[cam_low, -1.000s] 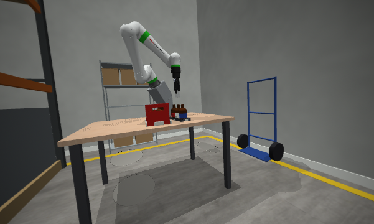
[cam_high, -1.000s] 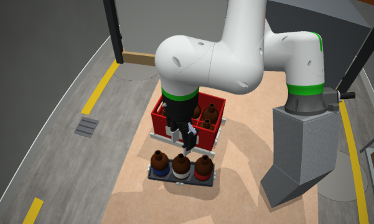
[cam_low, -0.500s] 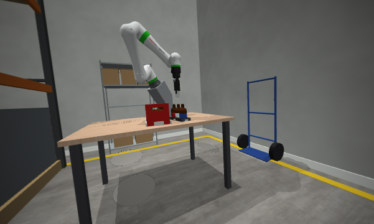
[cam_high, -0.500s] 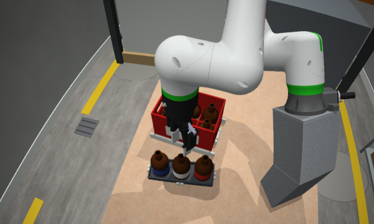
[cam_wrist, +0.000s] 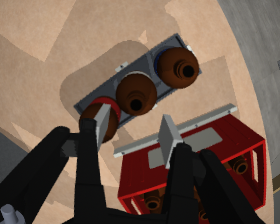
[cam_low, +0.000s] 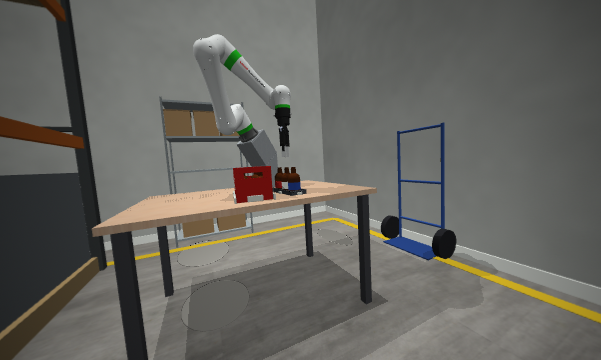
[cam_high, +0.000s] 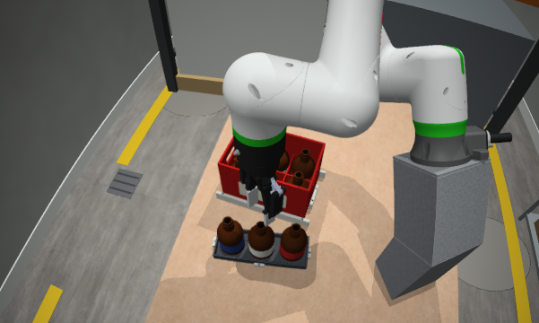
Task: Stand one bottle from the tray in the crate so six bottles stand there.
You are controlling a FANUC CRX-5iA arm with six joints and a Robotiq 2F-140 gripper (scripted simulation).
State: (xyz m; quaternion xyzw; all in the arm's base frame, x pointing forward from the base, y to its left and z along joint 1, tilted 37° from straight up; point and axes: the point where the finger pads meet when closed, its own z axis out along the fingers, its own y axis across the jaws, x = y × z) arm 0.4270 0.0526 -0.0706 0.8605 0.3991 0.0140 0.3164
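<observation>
Right now the white-banded bottle is 17 cm below my hand. From my hand the other things lie so: red-labelled bottle (17 cm below, 9 cm behind); tray (24 cm below); crate (23 cm to the right, 17 cm below).
</observation>
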